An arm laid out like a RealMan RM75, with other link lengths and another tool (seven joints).
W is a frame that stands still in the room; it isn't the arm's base.
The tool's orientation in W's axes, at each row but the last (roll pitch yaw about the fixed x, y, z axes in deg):
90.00, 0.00, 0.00
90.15, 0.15, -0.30
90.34, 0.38, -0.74
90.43, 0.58, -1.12
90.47, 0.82, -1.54
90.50, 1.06, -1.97
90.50, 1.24, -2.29
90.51, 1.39, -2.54
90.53, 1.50, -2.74
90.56, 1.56, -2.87
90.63, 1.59, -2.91
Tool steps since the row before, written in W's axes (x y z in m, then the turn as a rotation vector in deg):
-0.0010, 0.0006, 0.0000, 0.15, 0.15, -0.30
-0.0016, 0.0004, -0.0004, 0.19, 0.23, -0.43
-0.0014, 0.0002, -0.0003, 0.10, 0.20, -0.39
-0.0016, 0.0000, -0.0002, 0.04, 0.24, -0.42
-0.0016, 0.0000, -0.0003, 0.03, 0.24, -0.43
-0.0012, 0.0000, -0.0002, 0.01, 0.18, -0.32
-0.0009, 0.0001, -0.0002, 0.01, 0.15, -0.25
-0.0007, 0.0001, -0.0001, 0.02, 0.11, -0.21
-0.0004, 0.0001, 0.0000, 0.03, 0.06, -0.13
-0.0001, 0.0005, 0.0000, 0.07, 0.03, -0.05
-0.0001, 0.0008, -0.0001, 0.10, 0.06, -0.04
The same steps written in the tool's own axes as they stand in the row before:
-0.0010, 0.0000, -0.0006, 0.15, -0.30, -0.15
-0.0016, -0.0004, -0.0004, 0.19, -0.43, -0.23
-0.0014, -0.0003, -0.0002, 0.10, -0.39, -0.20
-0.0016, -0.0002, 0.0000, 0.04, -0.42, -0.24
-0.0016, -0.0003, 0.0000, 0.03, -0.43, -0.24
-0.0012, -0.0002, 0.0000, 0.01, -0.32, -0.18
-0.0009, -0.0002, -0.0001, 0.01, -0.25, -0.15
-0.0007, -0.0001, -0.0001, 0.02, -0.21, -0.11
-0.0004, 0.0000, -0.0001, 0.03, -0.13, -0.06
-0.0001, 0.0000, -0.0005, 0.07, -0.05, -0.03
-0.0001, -0.0001, -0.0008, 0.10, -0.04, -0.06

